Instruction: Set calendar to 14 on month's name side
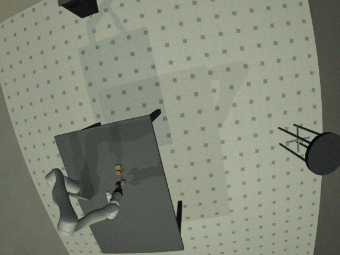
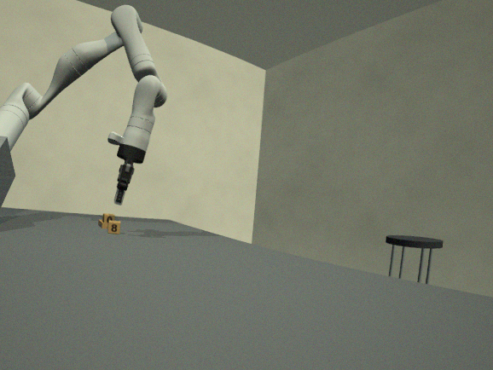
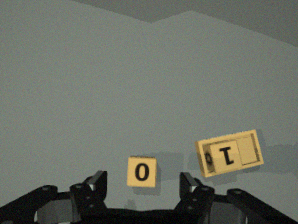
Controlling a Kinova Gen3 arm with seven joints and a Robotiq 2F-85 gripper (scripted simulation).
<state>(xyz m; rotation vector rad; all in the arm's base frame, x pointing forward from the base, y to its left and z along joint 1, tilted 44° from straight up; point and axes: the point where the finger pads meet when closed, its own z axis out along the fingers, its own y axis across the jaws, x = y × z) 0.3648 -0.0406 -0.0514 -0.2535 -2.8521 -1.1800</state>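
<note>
Now: hand 80 mm above the number cube and 10 mm past it. The rest, counted from my hand: wooden tray 110 mm to the left, 80 mm below, 10 mm behind.
</note>
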